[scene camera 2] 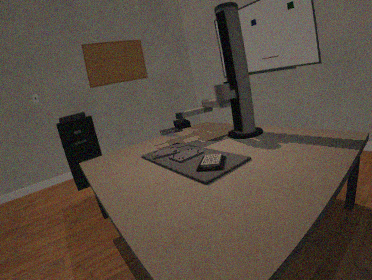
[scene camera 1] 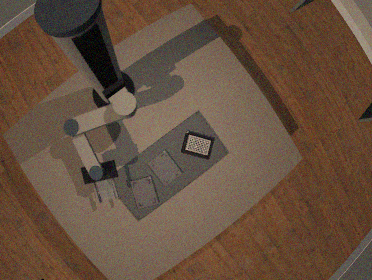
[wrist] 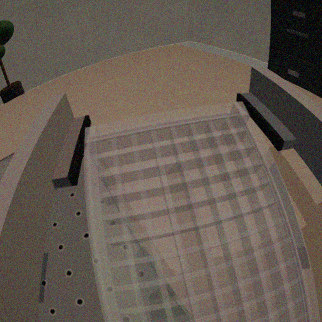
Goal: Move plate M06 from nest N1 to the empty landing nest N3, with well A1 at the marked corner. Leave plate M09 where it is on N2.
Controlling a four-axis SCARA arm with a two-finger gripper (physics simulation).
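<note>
My gripper (scene camera 1: 106, 191) (scene camera 2: 171, 131) (wrist: 162, 90) is shut on a clear, gridded plate, M06 (scene camera 1: 105, 193) (wrist: 180, 200), held level above the table just off the left end of the grey board (scene camera 1: 198, 121) (scene camera 2: 220, 169). The plate's sides lie between the two dark finger pads in the wrist view. Two bare nests show on the board, one in the middle (scene camera 1: 165, 167) (scene camera 2: 186, 153) and one at the lower left (scene camera 1: 144, 192). Plate M09, pale with dark wells (scene camera 1: 198, 145) (scene camera 2: 212, 159), sits in a black nest at the right. Nest labels and the marked corner are unreadable.
The arm's column (scene camera 1: 92, 45) (scene camera 2: 237, 70) stands on the table (scene camera 1: 240, 165) (scene camera 2: 200, 225) behind the board. The arm's shadow falls beside the board's left end. A dark cabinet (scene camera 2: 80, 145) (wrist: 295, 45) stands beyond the table, and a potted plant (wrist: 11, 90) shows in the wrist view.
</note>
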